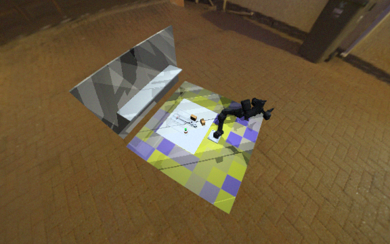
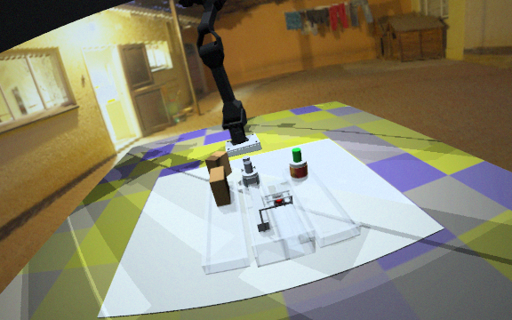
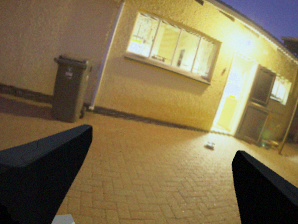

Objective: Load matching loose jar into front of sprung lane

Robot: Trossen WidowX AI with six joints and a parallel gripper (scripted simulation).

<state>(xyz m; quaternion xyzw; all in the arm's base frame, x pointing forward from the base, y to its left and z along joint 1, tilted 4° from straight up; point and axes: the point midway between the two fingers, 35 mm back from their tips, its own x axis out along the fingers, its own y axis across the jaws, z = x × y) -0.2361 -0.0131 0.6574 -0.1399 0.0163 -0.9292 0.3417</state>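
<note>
My gripper tip is now 630 mm short of the tan box, 70 mm to the left of it and 630 mm above it. Also, from my gripper tip: pusher mechanism 740 mm ahead, 20 mm to the left, 620 mm below.
</note>
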